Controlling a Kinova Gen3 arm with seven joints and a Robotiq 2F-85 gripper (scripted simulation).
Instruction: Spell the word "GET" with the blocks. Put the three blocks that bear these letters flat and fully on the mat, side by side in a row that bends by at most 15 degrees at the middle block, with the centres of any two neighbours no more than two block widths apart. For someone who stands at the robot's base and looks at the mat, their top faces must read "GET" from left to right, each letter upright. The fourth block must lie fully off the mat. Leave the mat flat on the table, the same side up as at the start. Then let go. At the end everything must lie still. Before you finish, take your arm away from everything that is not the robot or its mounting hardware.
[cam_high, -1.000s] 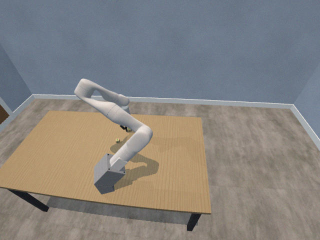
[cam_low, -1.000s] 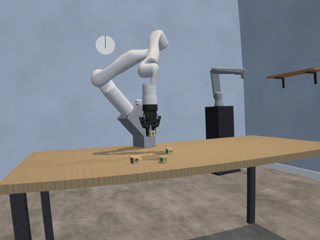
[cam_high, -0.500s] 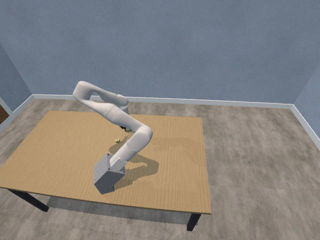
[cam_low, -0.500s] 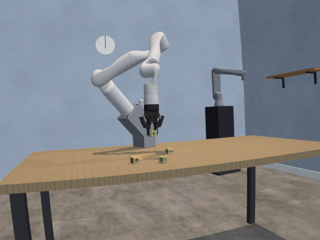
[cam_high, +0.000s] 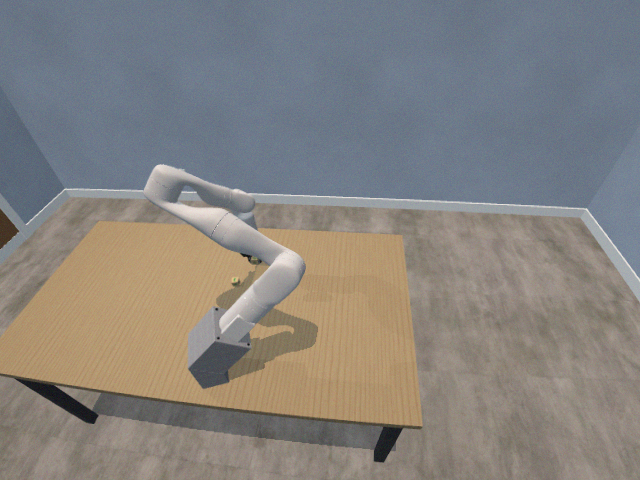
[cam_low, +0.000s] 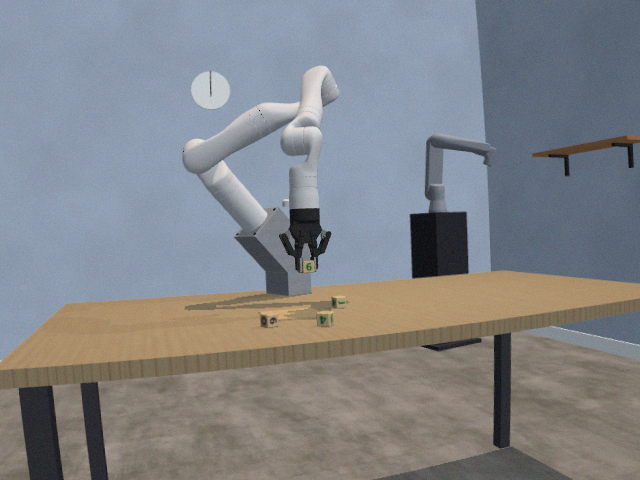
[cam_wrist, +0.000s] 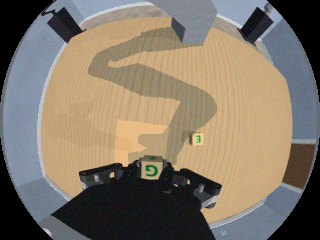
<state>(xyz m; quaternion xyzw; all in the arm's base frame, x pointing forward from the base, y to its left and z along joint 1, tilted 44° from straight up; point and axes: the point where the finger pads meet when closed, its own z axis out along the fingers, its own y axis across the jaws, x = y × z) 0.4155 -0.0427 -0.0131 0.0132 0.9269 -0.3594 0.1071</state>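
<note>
Right now the G block is right at my hand. Round my hand: T block 110 mm ahead, 150 mm to the right, 110 mm below; mat 10 mm behind, 40 mm to the right, 120 mm below.
</note>
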